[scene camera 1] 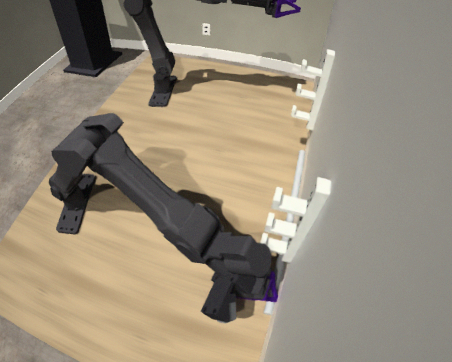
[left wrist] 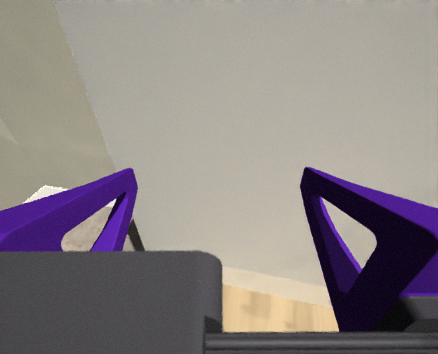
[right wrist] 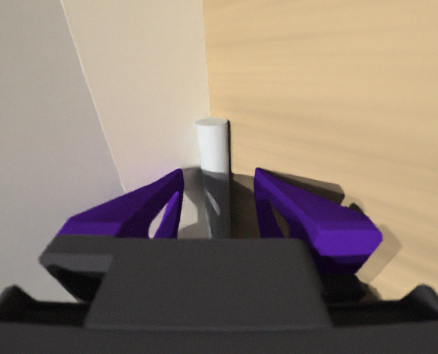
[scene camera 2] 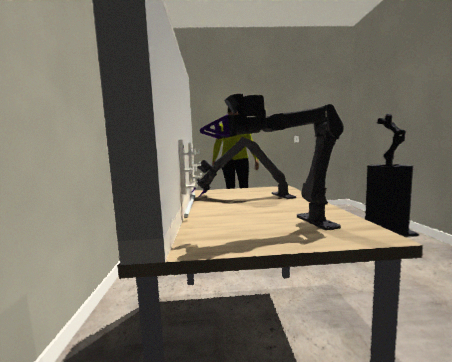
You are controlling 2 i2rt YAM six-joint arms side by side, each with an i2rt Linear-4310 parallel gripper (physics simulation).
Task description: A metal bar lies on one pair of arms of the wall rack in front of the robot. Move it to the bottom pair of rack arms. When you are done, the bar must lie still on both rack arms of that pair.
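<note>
The metal bar (scene camera 1: pixel 299 170) (scene camera 2: pixel 189 206) (right wrist: pixel 215 150) lies low along the foot of the wall, on the table top, below the rack arms and not on them. The rack's two uprights (scene camera 1: pixel 304 227) (scene camera 1: pixel 321 92) each carry three white arms; the bottom arms (scene camera 1: pixel 276 245) (scene camera 1: pixel 301 115) hold nothing. My right gripper (scene camera 1: pixel 272 299) (right wrist: pixel 218 176) is partly open, low at the wall, its fingers on either side of the bar near one end, not clamped on it. My left gripper (scene camera 1: pixel 295 7) (scene camera 2: pixel 202 131) (left wrist: pixel 218 177) is wide open and empty, high above the table near the wall.
The wall (scene camera 1: pixel 390 200) (scene camera 2: pixel 170 100) stands close beside the bar and both grippers. The near rack arms stick out just above the right wrist. The wooden table (scene camera 1: pixel 215 135) (scene camera 2: pixel 260 220) carries both arm bases. A person (scene camera 2: pixel 235 150) stands beyond the table.
</note>
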